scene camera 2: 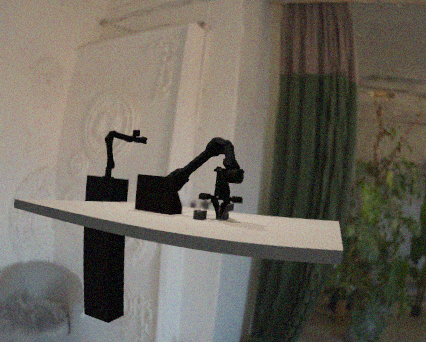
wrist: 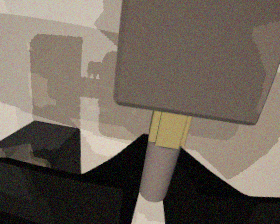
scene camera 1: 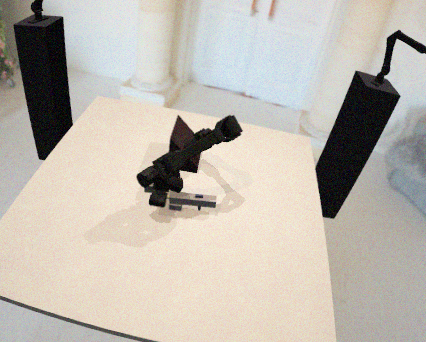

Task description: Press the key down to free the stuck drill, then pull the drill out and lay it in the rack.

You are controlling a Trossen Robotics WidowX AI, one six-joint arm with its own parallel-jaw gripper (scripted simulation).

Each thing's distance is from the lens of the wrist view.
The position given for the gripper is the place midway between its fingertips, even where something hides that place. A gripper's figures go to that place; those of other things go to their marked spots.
gripper (wrist: 154, 142): 0.10 m
drill (wrist: 168, 131): 0.05 m
grey housing block (wrist: 209, 66): 0.04 m
